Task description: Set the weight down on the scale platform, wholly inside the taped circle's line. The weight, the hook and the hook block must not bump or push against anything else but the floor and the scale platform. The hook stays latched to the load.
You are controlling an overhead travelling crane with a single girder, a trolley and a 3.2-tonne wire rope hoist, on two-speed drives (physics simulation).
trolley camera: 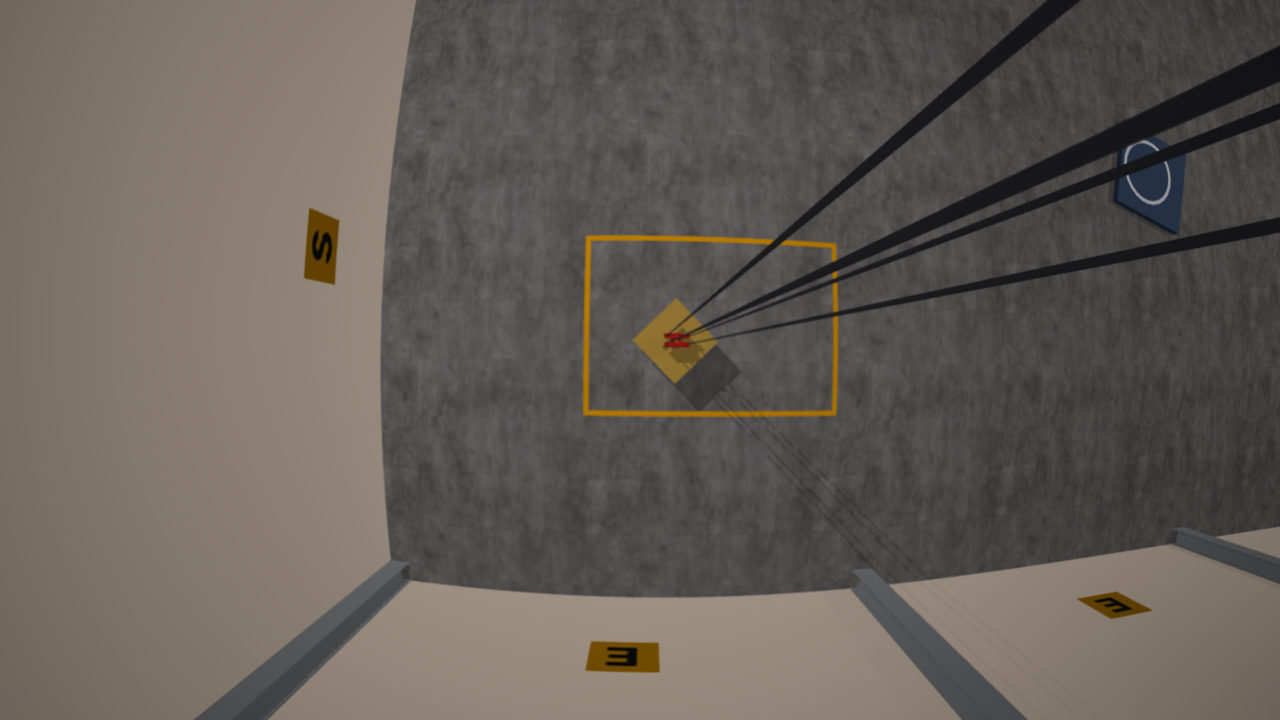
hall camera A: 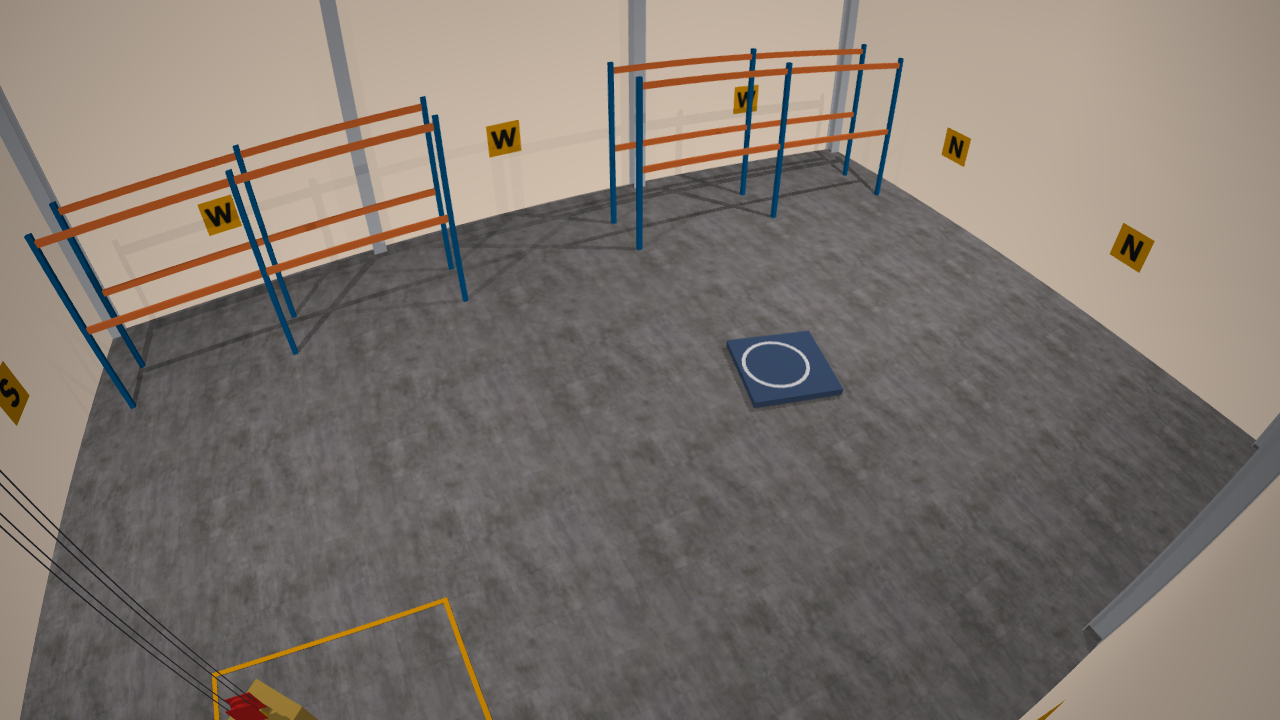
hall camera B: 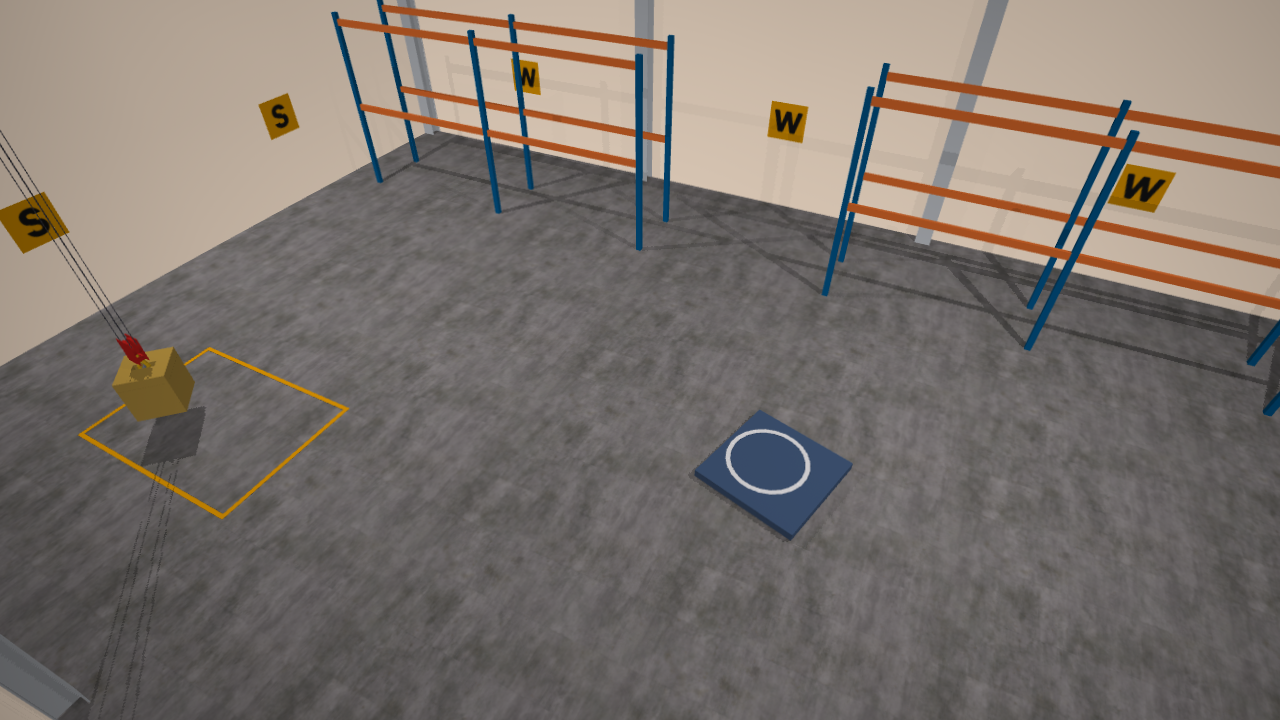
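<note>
The yellow block-shaped weight (hall camera A: 277, 702) (hall camera B: 153, 395) (trolley camera: 660, 347) hangs upright on the ropes, its shadow apart from it on the floor. My gripper, the hook under the red hook block (hall camera A: 244, 704) (hall camera B: 140, 362) (trolley camera: 676, 340), is at the weight's top and joined to it; the latch is too small to make out. In hall camera A part of the weight is cut off by the lower edge. The blue scale platform (hall camera A: 819, 383) (hall camera B: 810, 494) (trolley camera: 1164, 216) lies well apart from the weight, with a white taped circle (hall camera A: 776, 385) (hall camera B: 768, 492) on top.
A yellow floor rectangle (hall camera A: 331, 636) (hall camera B: 278, 379) (trolley camera: 587, 325) lies around the spot below the weight. Two blue and orange racks stand along the W wall: the left one (hall camera A: 456, 246) (hall camera B: 639, 205) and the right one (hall camera A: 639, 205) (hall camera B: 1049, 304). Grey columns stand at the walls.
</note>
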